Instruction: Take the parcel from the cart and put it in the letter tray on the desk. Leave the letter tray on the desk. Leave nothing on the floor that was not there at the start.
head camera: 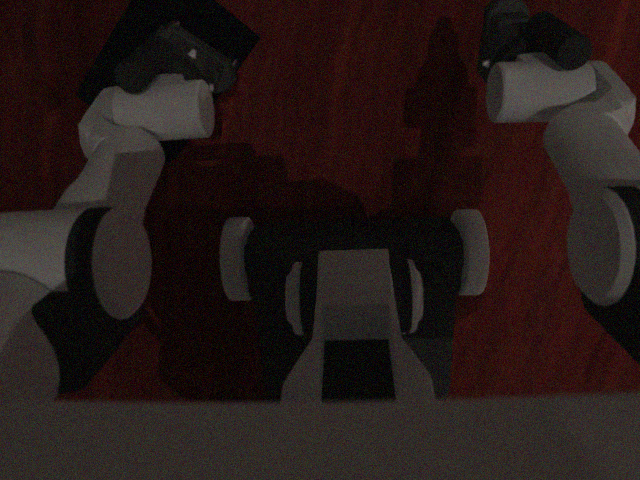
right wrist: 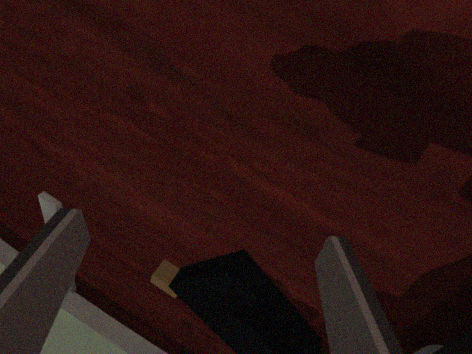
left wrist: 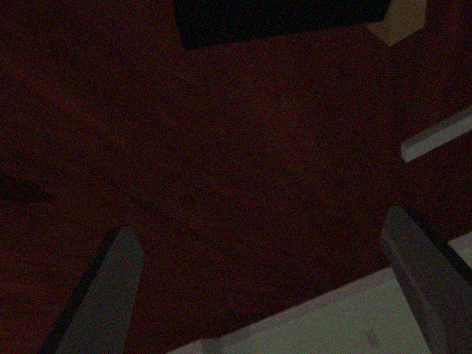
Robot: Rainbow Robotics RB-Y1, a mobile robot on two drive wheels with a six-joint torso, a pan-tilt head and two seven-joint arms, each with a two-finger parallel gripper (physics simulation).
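Places are measured from the robot's base along level axes (x ahead, y left, z up), in centimetres.
Pixels of known places: left gripper, fingertip midpoint: (head camera: 205,45) (left wrist: 259,232); right gripper, fingertip midpoint: (head camera: 488,27) (right wrist: 206,238); robot's base, link origin: (head camera: 351,241).
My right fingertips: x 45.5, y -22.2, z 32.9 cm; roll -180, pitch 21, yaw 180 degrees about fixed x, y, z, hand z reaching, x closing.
Observation:
For each thing: its top centre in the pictures, then the offset to it from my right fingertips. "spot": a spot on its surface instead. Level surfaces: height alone.
- black block-like thing, top centre: (head camera: 161,64) (right wrist: 240,325) dx -0.7, dy +62.7, dz -25.9 cm
- tan piece, top centre: (left wrist: 408,7) (right wrist: 163,286) dx +23.3, dy +64.0, dz -26.9 cm
- black panel, surface spot: (head camera: 227,28) spot: dx +5.6, dy +47.1, dz -25.9 cm
- floor, surface height: dz -32.9 cm
My left gripper (left wrist: 259,232) is open and empty, its fingers apart over dark red floor. My right gripper (right wrist: 206,238) is open and empty too. In the head view both grippers point away at the top, fingertips hidden. A pale greenish surface with a light raised rim (left wrist: 320,305) (right wrist: 107,320) shows at the bottom of the left wrist view and lower left of the right wrist view; I cannot tell whether it is the cart. The parcel, letter tray and desk cannot be made out for certain.
A black block-like thing (left wrist: 280,22) (right wrist: 240,295) has a tan piece (left wrist: 402,22) (right wrist: 165,276) beside it. A black panel (head camera: 227,28) shows near the left gripper in the head view. A grey bar (left wrist: 437,137) is at the right of the left wrist view. Dark shadows cross the floor (head camera: 330,103).

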